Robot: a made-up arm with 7 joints. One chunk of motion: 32 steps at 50 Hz.
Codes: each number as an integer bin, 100 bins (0 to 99) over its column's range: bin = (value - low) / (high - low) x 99, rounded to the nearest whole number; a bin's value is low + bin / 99 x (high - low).
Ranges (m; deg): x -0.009..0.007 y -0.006..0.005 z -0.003..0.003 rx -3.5..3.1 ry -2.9..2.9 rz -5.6..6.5
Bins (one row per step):
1: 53 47 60 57 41 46
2: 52 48 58 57 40 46
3: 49 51 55 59 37 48
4: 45 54 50 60 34 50
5: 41 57 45 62 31 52
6: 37 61 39 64 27 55
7: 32 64 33 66 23 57
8: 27 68 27 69 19 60
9: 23 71 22 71 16 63
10: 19 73 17 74 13 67
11: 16 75 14 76 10 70
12: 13 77 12 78 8 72
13: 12 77 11 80 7 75
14: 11 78 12 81 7 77
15: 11 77 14 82 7 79
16: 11 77 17 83 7 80
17: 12 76 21 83 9 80
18: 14 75 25 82 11 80
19: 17 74 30 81 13 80
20: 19 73 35 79 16 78
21: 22 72 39 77 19 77
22: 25 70 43 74 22 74
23: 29 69 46 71 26 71
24: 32 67 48 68 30 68
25: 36 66 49 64 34 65
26: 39 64 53 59 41 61
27: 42 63 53 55 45 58
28: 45 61 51 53 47 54
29: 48 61 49 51 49 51
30: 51 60 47 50 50 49
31: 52 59 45 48 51 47
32: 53 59 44 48 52 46
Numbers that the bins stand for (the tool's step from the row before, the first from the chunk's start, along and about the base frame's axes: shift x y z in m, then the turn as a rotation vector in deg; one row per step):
1: -0.00043 -0.00078 0.00064 0.300 -0.498 0.022
2: -0.00060 -0.00067 0.00052 0.300 -0.557 0.022
3: -0.00108 -0.00033 0.00033 0.433 -0.732 0.267
4: -0.00173 0.00000 0.00003 0.500 -0.908 0.511
5: -0.00237 0.00033 -0.00027 0.633 -1.084 0.756
6: -0.00302 0.00078 -0.00064 0.767 -1.318 1.122
7: -0.00383 0.00111 -0.00100 0.900 -1.553 1.367
8: -0.00464 0.00156 -0.00136 1.100 -1.787 1.733
9: -0.00528 0.00189 -0.00167 1.233 -1.963 2.100
10: -0.00593 0.00211 -0.00197 1.433 -2.138 2.589
11: -0.00641 0.00233 -0.00215 1.567 -2.314 2.956
12: -0.00690 0.00256 -0.00227 1.700 -2.431 3.200
13: -0.00706 0.00256 -0.00233 1.833 -2.490 3.567
14: -0.00722 0.00267 -0.00227 1.900 -2.490 3.811
15: -0.00722 0.00256 -0.00215 1.967 -2.490 4.056
16: -0.00722 0.00256 -0.00197 2.033 -2.490 4.178
17: -0.00706 0.00244 -0.00173 2.033 -2.373 4.178
18: -0.00674 0.00233 -0.00148 1.967 -2.256 4.178
19: -0.00625 0.00222 -0.00118 1.900 -2.138 4.178
20: -0.00593 0.00211 -0.00088 1.767 -1.963 3.933
21: -0.00544 0.00200 -0.00064 1.633 -1.787 3.811
22: -0.00496 0.00178 -0.00039 1.433 -1.611 3.444
23: -0.00431 0.00167 -0.00021 1.233 -1.377 3.078
24: -0.00383 0.00144 -0.00009 1.033 -1.142 2.711
25: -0.00318 0.00133 -0.00003 0.767 -0.908 2.344
26: -0.00270 0.00111 0.00021 0.433 -0.498 1.856
27: -0.00221 0.00100 0.00021 0.167 -0.264 1.489
28: -0.00173 0.00078 0.00009 0.033 -0.146 1.000
29: -0.00124 0.00078 -0.00003 -0.100 -0.029 0.633
30: -0.00076 0.00067 -0.00015 -0.167 0.029 0.389
31: -0.00060 0.00056 -0.00027 -0.300 0.088 0.144
32: -0.00043 0.00056 -0.00033 -0.300 0.146 0.022

